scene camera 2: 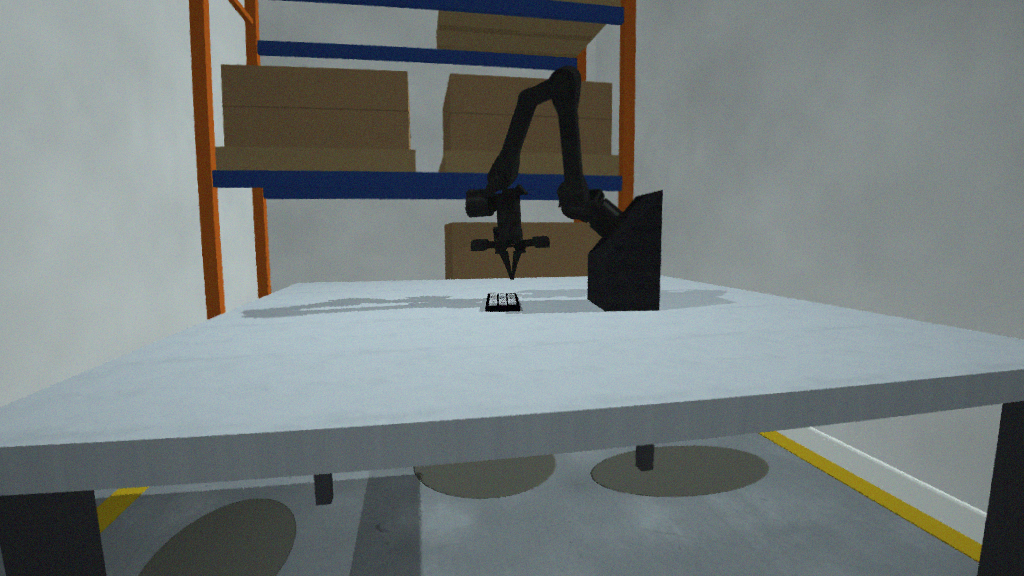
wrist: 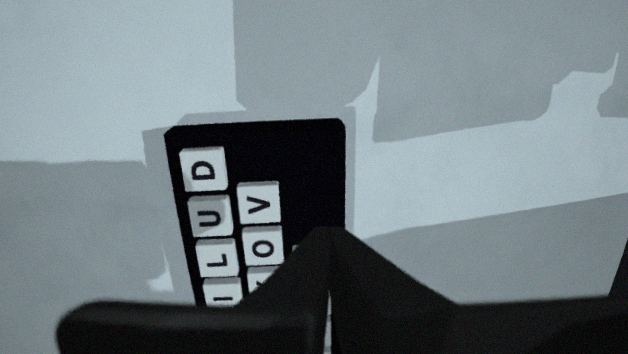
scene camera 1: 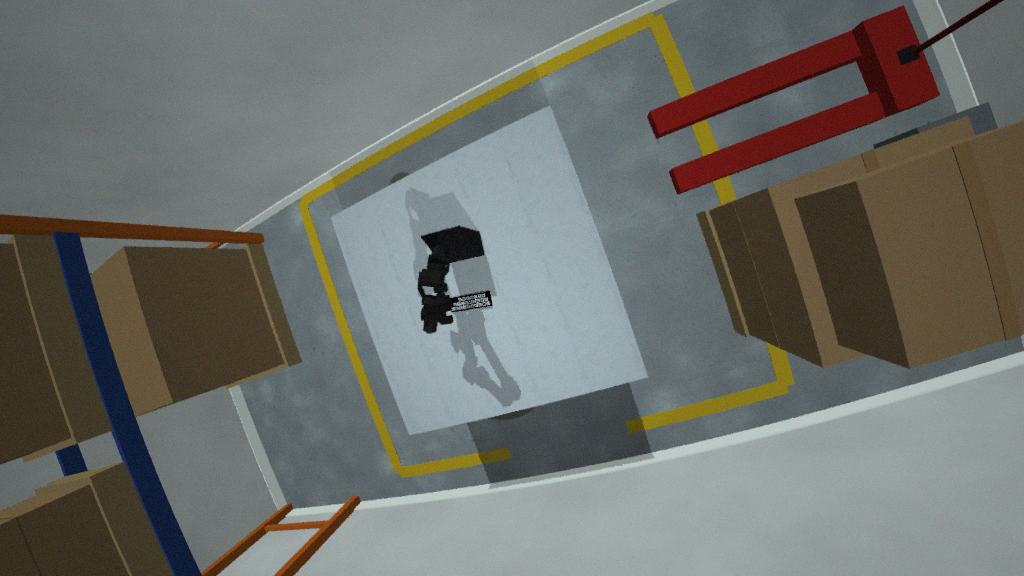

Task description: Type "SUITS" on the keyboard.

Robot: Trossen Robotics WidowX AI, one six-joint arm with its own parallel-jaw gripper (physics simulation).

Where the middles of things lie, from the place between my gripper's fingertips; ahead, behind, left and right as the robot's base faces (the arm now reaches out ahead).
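Labels:
The V key (wrist: pixel 259 202) is 30 mm below my hand and 20 mm ahead of it. I see the D key (wrist: pixel 204 169) too, 30 mm below my hand, 20 mm to the right of it and 40 mm ahead of it, while the O key (wrist: pixel 263 245) is 30 mm below my hand, 20 mm to the left of it and 30 mm ahead of it. As for the U key (wrist: pixel 211 215), it is 30 mm below my hand and 50 mm ahead of it.

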